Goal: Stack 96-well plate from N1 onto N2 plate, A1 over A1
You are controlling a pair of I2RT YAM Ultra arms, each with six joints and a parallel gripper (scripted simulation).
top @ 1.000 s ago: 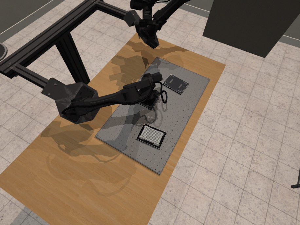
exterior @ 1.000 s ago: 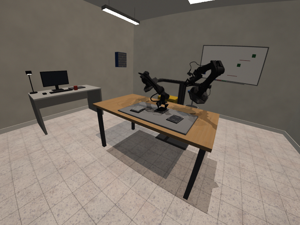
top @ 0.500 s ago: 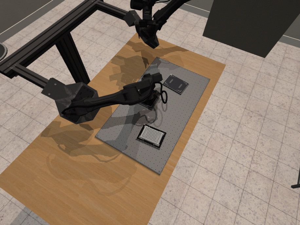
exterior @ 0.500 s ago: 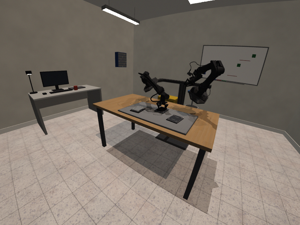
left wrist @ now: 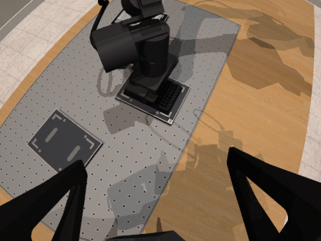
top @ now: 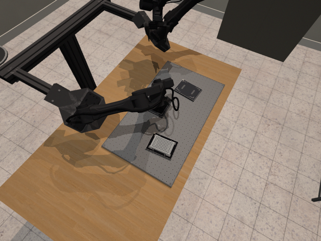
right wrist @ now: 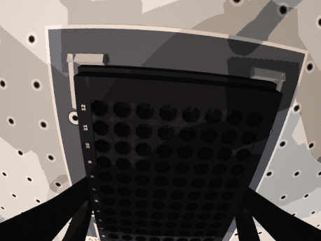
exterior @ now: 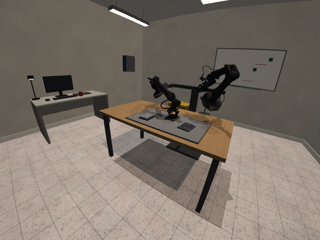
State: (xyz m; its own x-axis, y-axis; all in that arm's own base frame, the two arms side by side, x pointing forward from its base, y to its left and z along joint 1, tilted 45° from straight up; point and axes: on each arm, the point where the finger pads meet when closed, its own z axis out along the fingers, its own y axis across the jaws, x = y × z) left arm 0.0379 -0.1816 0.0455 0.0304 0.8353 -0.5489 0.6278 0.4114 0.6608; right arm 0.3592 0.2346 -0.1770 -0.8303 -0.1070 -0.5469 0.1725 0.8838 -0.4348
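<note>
Right now my right hand is 220 mm to the left of the white 96-well plate, 190 mm short of it and 10 mm above it. From my right hand the other things lie so: black 96-well plate (right at my right hand).
</note>
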